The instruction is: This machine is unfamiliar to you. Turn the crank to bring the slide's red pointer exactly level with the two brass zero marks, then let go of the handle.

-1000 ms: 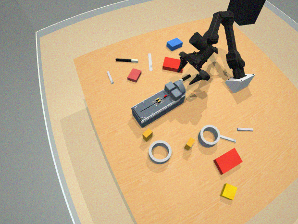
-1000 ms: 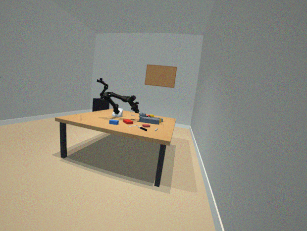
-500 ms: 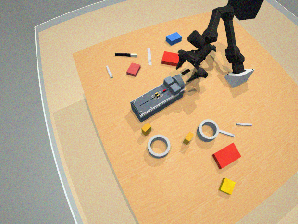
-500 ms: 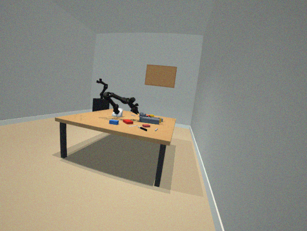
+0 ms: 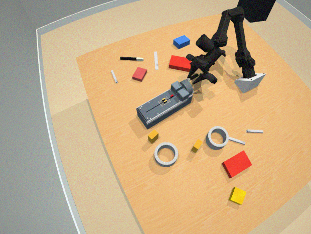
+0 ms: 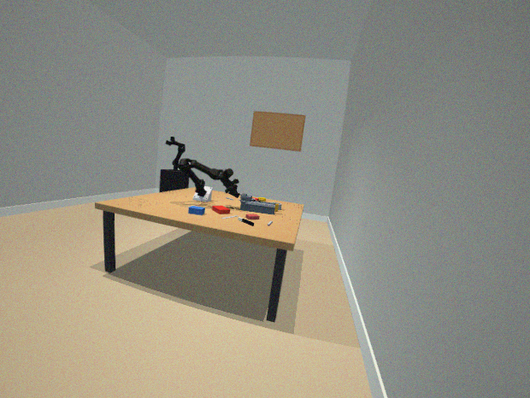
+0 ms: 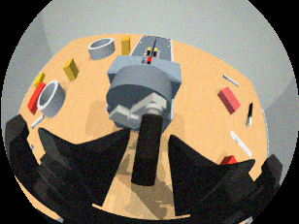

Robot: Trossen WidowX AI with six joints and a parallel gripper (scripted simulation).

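The dark crank handle is 2 cm behind my gripper tip and 2 cm above it. Round my gripper tip: red block (20 cm ahead, 19 cm to the right, 8 cm below); then blue block (35 cm to the right, 13 cm behind, 7 cm below); then red pointer (12 cm ahead, 4 cm to the left, 1 cm below).
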